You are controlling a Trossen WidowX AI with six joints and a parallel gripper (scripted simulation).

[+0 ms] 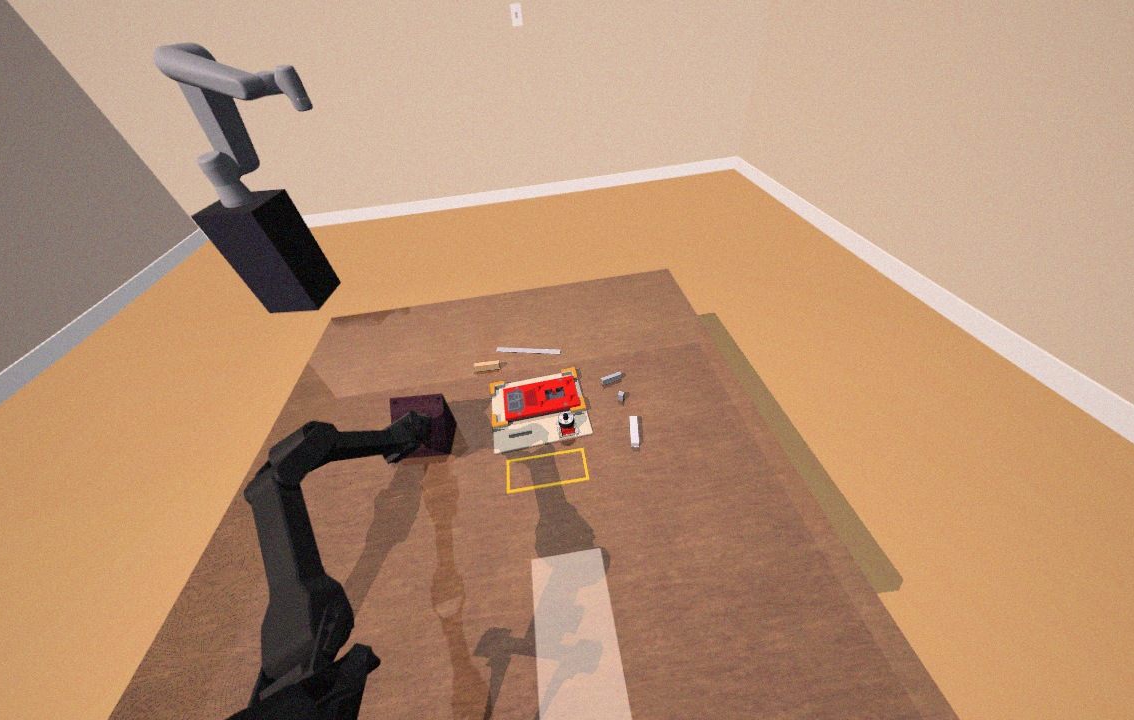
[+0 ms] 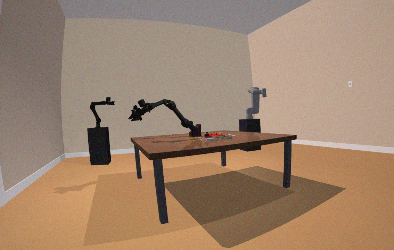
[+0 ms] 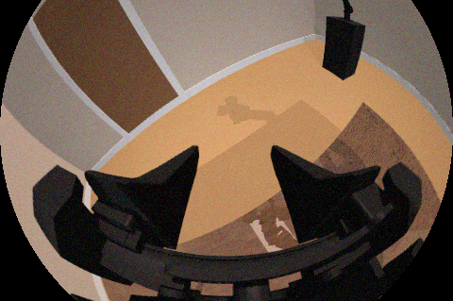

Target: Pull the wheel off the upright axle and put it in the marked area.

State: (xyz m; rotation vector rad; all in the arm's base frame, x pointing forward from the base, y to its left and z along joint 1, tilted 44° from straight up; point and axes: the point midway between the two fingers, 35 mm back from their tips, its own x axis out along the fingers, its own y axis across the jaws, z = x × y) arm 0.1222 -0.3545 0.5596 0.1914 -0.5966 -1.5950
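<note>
Now: the wheel 700 mm to the left of my gripper tip, 240 mm ahead of it and 170 mm below it. The rest, counted from my gripper tip: wooden piece: 930 mm to the left, 200 mm below, 10 mm behind; grey strip: 1000 mm to the left, 210 mm below, 110 mm ahead.
</note>
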